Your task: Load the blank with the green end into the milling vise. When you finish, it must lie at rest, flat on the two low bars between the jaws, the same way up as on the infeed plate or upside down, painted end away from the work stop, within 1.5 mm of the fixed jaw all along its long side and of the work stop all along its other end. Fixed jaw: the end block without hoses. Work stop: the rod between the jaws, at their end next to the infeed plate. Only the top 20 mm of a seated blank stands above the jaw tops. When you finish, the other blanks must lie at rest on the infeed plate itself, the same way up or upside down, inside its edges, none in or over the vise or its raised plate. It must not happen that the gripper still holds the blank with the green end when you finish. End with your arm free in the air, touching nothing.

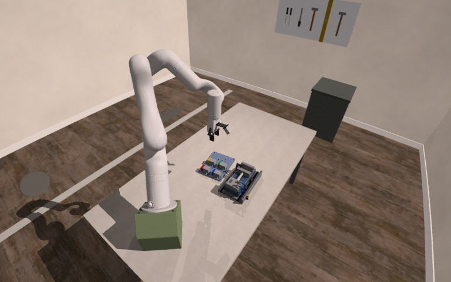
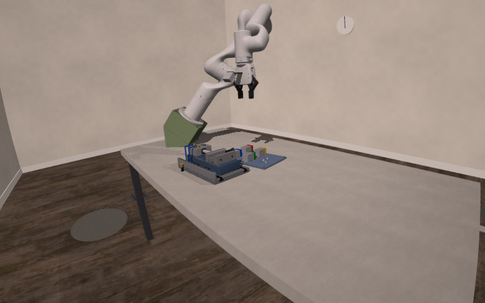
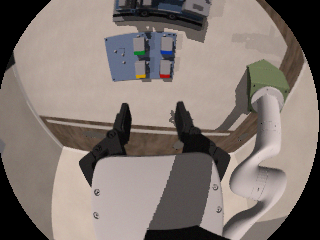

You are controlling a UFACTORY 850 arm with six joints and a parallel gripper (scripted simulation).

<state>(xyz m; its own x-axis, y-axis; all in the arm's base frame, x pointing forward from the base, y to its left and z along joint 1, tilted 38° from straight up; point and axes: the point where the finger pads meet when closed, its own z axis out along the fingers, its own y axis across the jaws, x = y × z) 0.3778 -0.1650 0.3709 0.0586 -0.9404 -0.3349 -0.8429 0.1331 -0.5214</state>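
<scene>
My hand is 290 mm above the green-ended blank, 40 mm to the left of it and 40 mm short of it. The rest, counted from my hand: yellow-ended blank: 290 mm below, 50 mm to the left, 40 mm ahead; then blue-ended blank: 290 mm below, 50 mm to the right, 50 mm behind; then red-ended blank: 290 mm below, 50 mm behind, 40 mm to the left.
</scene>
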